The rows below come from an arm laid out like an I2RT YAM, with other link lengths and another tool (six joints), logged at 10 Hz.
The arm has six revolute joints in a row. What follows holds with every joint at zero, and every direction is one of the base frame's. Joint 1 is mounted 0.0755 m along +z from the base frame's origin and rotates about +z. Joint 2 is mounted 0.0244 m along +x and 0.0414 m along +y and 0.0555 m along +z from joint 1 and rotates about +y. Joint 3 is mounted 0.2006 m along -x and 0.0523 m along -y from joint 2 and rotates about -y. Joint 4 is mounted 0.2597 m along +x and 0.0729 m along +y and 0.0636 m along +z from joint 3 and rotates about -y. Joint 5 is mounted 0.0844 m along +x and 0.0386 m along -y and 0.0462 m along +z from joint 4 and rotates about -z. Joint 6 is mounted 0.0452 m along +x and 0.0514 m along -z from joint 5 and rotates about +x. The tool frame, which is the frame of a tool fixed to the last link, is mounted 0.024 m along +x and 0.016 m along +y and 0.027 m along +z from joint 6; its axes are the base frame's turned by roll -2.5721, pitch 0.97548 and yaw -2.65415 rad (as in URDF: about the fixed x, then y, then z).
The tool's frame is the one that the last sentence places.
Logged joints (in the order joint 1, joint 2, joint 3, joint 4, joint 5, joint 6), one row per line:
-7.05, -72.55, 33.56, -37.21, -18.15, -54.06
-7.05, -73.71, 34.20, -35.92, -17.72, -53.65
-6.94, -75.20, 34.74, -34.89, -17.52, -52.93
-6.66, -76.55, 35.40, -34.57, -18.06, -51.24
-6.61, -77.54, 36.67, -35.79, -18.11, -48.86
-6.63, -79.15, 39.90, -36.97, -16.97, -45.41
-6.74, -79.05, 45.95, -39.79, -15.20, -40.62
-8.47, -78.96, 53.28, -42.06, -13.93, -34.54
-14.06, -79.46, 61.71, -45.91, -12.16, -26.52
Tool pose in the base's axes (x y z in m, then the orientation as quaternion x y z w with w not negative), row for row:
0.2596, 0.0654, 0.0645, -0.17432, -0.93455, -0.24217, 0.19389
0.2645, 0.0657, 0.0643, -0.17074, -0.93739, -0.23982, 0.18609
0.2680, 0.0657, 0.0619, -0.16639, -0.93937, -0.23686, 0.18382
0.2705, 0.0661, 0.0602, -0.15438, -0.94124, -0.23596, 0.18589
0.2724, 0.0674, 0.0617, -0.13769, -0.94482, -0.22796, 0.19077
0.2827, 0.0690, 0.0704, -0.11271, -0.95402, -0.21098, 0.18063
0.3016, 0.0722, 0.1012, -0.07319, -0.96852, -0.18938, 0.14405
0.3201, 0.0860, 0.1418, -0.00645, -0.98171, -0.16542, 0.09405
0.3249, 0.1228, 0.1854, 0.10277, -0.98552, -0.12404, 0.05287
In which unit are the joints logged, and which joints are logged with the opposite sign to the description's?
The joints are logged in degrees. Opposite sign: joint 1, joint 2, joint 6.
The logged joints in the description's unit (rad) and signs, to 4 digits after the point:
0.1230, 1.2662, 0.5857, -0.6494, -0.3168, 0.9435
0.1230, 1.2865, 0.5969, -0.6269, -0.3093, 0.9364
0.1211, 1.3125, 0.6063, -0.6089, -0.3058, 0.9238
0.1162, 1.3360, 0.6178, -0.6034, -0.3152, 0.8943
0.1154, 1.3533, 0.6400, -0.6247, -0.3161, 0.8528
0.1157, 1.3814, 0.6964, -0.6452, -0.2962, 0.7926
0.1176, 1.3797, 0.8020, -0.6945, -0.2653, 0.7090
0.1478, 1.3781, 0.9299, -0.7341, -0.2431, 0.6028
0.2454, 1.3868, 1.0770, -0.8013, -0.2122, 0.4629

